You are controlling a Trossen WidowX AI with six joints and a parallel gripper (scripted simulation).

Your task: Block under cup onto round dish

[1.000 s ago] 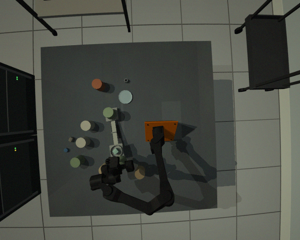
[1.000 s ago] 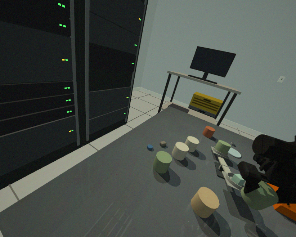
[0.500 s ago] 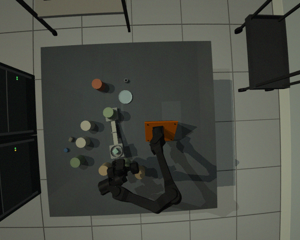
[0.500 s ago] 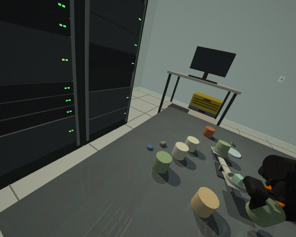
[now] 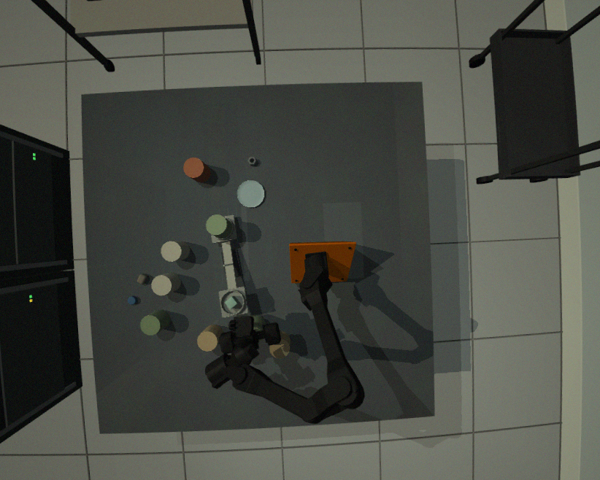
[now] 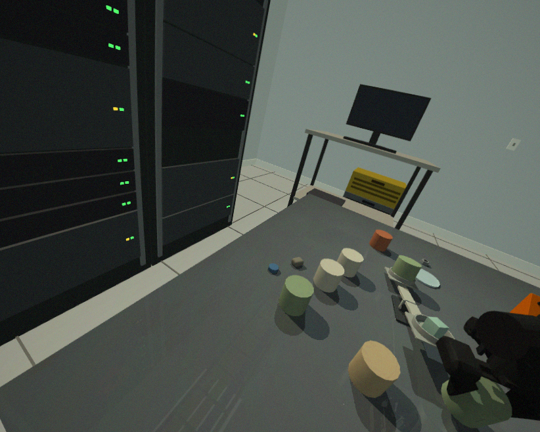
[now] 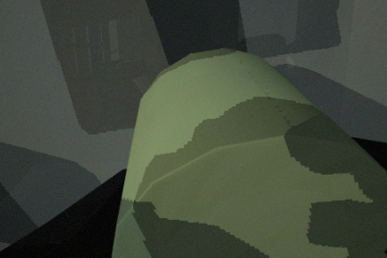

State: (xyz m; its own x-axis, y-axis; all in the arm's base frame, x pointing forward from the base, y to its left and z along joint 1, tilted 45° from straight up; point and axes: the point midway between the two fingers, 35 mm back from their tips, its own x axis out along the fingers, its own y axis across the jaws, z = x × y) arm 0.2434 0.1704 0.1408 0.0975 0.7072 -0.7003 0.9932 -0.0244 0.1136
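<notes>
Right now my gripper tip is 6 cm short of the pale green block, 11 cm to the left of it and 4 cm below it. From my gripper tip the other things lie so: pale blue round dish: 4 cm behind, 48 cm to the right, 5 cm below; then balance beam: 7 cm ahead, 23 cm to the right, 1 cm below; then green cup: 7 cm ahead, 39 cm to the right, 1 cm above.
</notes>
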